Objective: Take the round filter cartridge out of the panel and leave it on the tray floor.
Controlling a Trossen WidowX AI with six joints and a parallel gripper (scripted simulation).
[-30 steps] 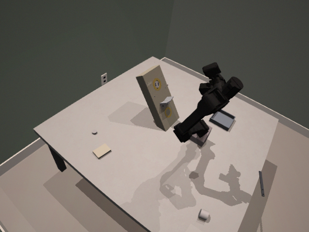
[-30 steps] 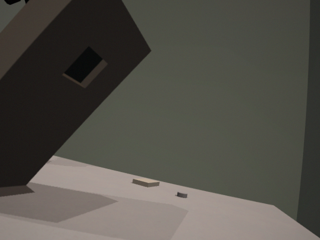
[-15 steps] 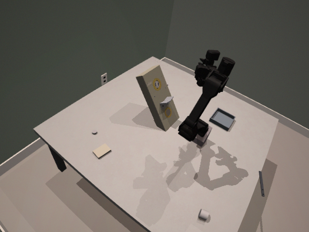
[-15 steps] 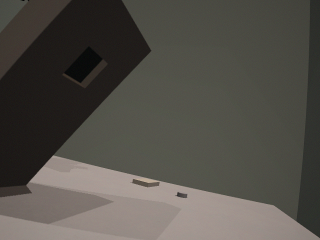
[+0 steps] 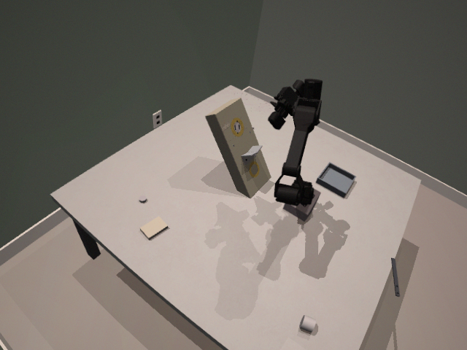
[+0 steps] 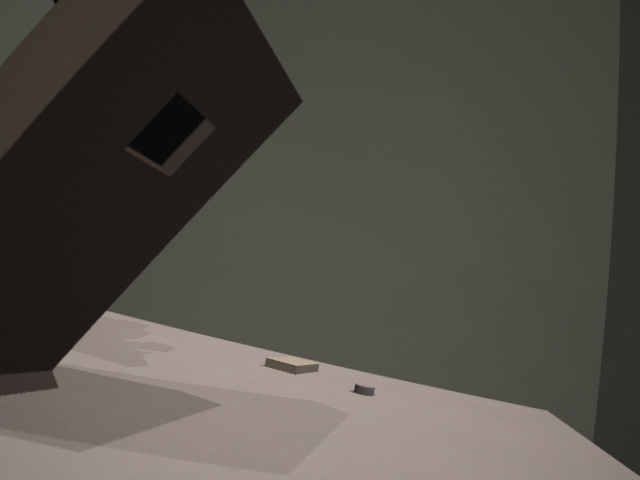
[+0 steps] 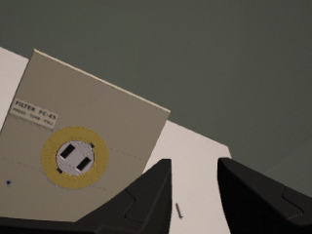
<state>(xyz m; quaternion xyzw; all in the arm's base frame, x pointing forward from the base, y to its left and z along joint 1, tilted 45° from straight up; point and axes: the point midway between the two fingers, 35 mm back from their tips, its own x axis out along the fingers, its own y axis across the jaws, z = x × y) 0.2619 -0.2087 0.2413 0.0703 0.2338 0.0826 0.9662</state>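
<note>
Now: gripper tip 190 mm above the white round cartridge, 130 mm short of it and 40 mm to the right of it. Also, from my gripper tip: tan service panel: 260 mm below, 80 mm ahead, 30 mm to the left; then grey bracket: 280 mm below, 30 mm ahead, 20 mm to the left; then grey tray: 420 mm below, 310 mm to the right, 270 mm behind.
</note>
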